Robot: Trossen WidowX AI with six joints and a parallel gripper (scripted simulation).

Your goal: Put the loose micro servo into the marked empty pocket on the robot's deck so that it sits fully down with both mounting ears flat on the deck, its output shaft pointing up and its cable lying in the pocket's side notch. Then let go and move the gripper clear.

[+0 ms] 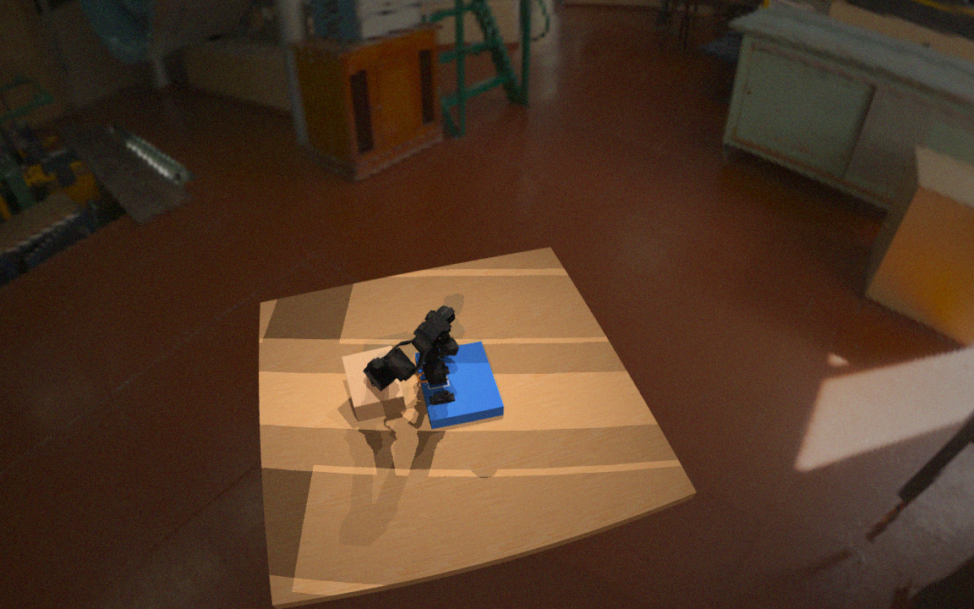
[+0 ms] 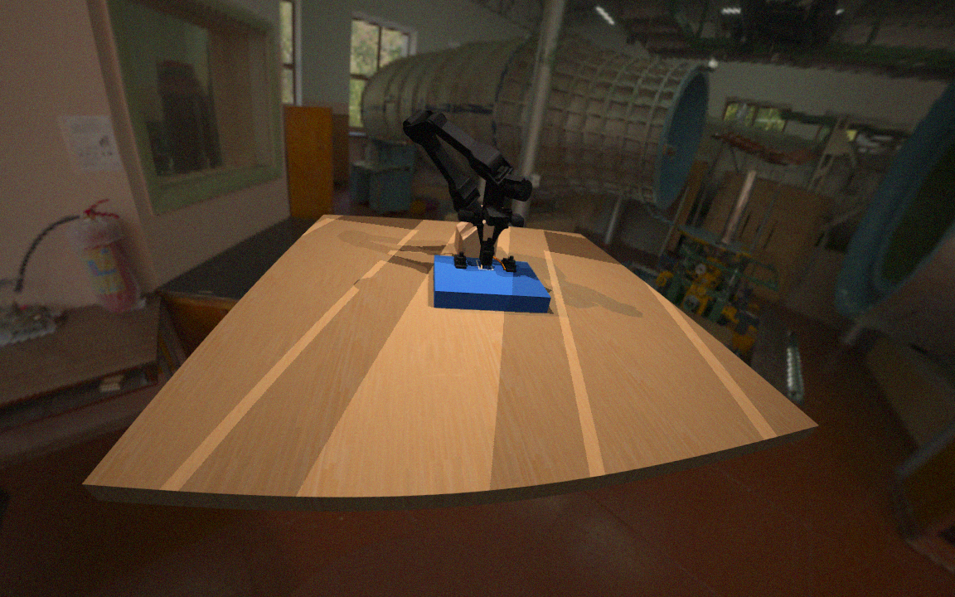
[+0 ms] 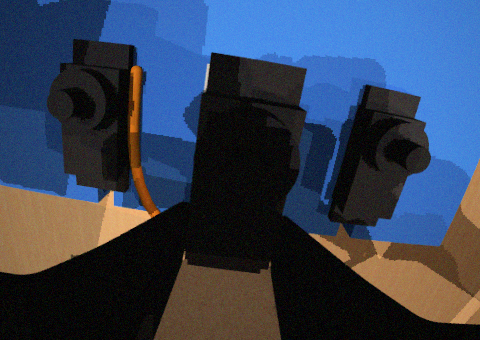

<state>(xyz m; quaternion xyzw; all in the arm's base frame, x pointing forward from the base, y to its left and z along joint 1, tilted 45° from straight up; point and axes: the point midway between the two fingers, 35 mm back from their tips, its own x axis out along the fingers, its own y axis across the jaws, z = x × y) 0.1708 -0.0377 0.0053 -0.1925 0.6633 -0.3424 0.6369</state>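
The blue deck is 12 cm ahead of my gripper tip, 8 cm below it and 2 cm to the right of it.
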